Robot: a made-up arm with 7 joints. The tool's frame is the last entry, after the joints.
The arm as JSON. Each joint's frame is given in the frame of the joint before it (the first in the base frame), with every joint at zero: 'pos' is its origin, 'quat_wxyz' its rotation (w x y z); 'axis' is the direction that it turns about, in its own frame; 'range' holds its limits. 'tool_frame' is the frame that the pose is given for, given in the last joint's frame.
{
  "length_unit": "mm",
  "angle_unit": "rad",
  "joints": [
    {
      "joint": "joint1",
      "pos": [
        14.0,
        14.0,
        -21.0
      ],
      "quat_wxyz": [
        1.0,
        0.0,
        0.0,
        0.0
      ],
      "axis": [
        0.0,
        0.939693,
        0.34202
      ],
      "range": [
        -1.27,
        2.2
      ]
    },
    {
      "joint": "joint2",
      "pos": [
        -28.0,
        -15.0,
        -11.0
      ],
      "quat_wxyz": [
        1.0,
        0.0,
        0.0,
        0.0
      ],
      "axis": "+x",
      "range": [
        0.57,
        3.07
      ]
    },
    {
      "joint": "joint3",
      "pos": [
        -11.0,
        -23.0,
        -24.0
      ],
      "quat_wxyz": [
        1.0,
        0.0,
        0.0,
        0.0
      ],
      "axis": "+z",
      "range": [
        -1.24,
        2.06
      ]
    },
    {
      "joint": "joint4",
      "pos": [
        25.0,
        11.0,
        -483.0
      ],
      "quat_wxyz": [
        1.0,
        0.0,
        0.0,
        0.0
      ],
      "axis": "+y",
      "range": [
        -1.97,
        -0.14
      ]
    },
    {
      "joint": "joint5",
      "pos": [
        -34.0,
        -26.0,
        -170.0
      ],
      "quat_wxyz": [
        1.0,
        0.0,
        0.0,
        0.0
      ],
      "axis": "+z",
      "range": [
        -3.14,
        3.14
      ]
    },
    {
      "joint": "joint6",
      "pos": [
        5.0,
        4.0,
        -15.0
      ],
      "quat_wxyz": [
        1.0,
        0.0,
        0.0,
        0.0
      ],
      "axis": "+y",
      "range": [
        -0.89,
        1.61
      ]
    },
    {
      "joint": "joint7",
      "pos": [
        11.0,
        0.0,
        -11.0
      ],
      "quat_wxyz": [
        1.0,
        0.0,
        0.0,
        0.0
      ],
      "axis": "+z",
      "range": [
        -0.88,
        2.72
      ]
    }
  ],
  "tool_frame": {
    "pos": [
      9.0,
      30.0,
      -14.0
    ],
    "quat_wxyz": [
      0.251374,
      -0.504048,
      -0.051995,
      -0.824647
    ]
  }
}
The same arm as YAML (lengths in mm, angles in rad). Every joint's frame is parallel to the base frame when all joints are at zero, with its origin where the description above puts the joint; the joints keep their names.
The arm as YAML. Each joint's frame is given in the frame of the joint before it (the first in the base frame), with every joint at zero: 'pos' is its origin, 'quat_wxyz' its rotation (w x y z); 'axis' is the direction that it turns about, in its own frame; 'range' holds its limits. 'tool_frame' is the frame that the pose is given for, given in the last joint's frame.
length_unit: mm
angle_unit: rad
joints:
  - joint: joint1
    pos: [14.0, 14.0, -21.0]
    quat_wxyz: [1.0, 0.0, 0.0, 0.0]
    axis: [0.0, 0.9397, 0.342]
    range: [-1.27, 2.2]
  - joint: joint2
    pos: [-28.0, -15.0, -11.0]
    quat_wxyz: [1.0, 0.0, 0.0, 0.0]
    axis: [1.0, 0.0, 0.0]
    range: [0.57, 3.07]
  - joint: joint3
    pos: [-11.0, -23.0, -24.0]
    quat_wxyz: [1.0, 0.0, 0.0, 0.0]
    axis: [0.0, 0.0, 1.0]
    range: [-1.24, 2.06]
  - joint: joint4
    pos: [25.0, 11.0, -483.0]
    quat_wxyz: [1.0, 0.0, 0.0, 0.0]
    axis: [0.0, 1.0, 0.0]
    range: [-1.97, -0.14]
  - joint: joint5
    pos: [-34.0, -26.0, -170.0]
    quat_wxyz: [1.0, 0.0, 0.0, 0.0]
    axis: [0.0, 0.0, 1.0]
    range: [-3.14, 3.14]
  - joint: joint6
    pos: [5.0, 4.0, -15.0]
    quat_wxyz: [1.0, 0.0, 0.0, 0.0]
    axis: [0.0, 1.0, 0.0]
    range: [-0.89, 1.61]
  - joint: joint7
    pos: [11.0, 0.0, -11.0]
    quat_wxyz: [1.0, 0.0, 0.0, 0.0]
    axis: [0.0, 0.0, 1.0]
    range: [-0.88, 2.72]
tool_frame:
  pos: [9.0, 30.0, -14.0]
  quat_wxyz: [0.251374, -0.504048, -0.051995, -0.824647]

